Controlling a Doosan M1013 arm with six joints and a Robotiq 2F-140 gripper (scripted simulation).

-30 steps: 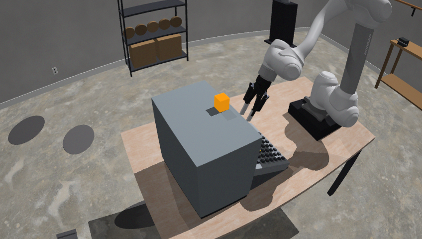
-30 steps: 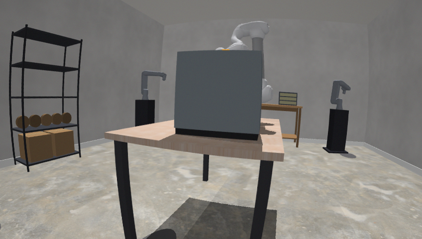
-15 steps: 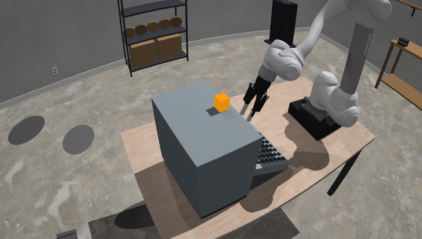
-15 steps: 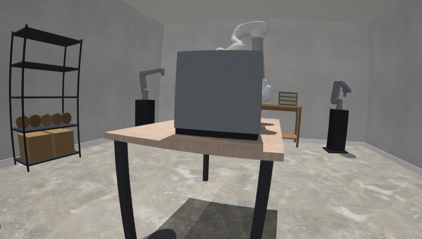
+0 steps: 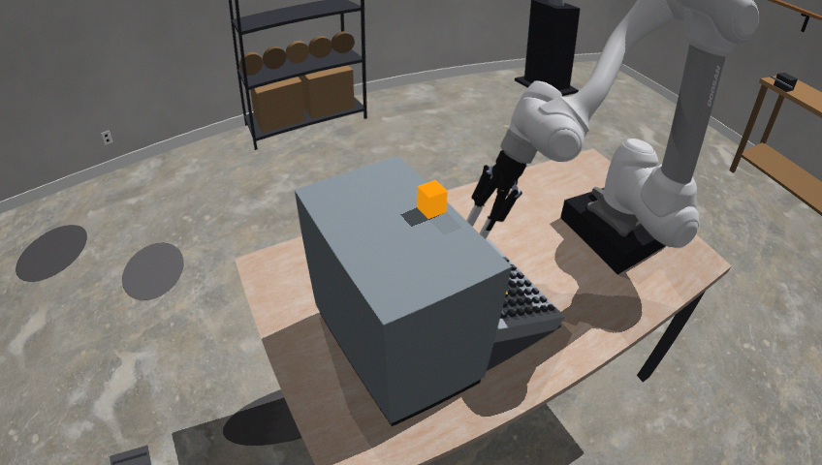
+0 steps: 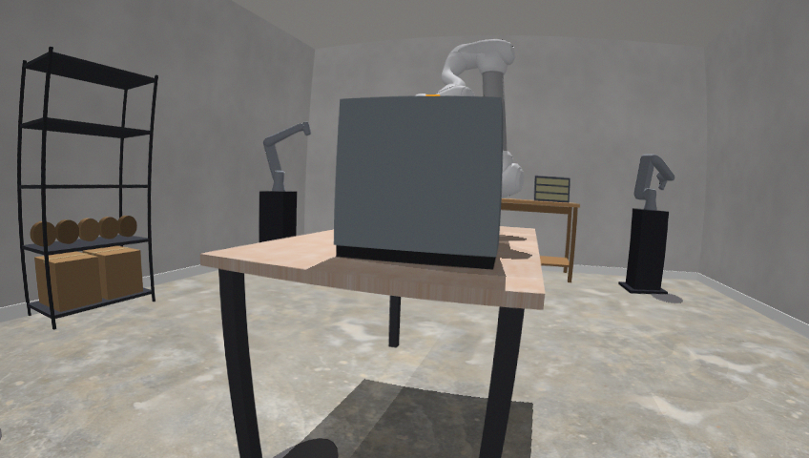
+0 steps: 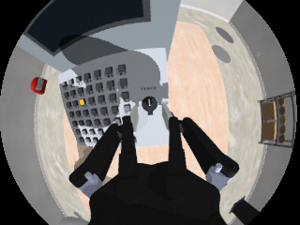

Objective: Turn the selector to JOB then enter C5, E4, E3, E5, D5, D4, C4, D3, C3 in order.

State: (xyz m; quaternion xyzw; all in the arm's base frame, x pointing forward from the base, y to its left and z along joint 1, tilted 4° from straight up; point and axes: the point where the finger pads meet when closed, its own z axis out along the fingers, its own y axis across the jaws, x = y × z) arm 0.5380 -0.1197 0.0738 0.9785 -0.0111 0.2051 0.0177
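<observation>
My gripper is now 30 mm short of the black selector knob and 50 mm above it. The rest, counted from my hand: keypad: 60 mm ahead, 110 mm to the left, 100 mm below; then key C3: 70 mm ahead, 190 mm to the left, 50 mm below.
</observation>
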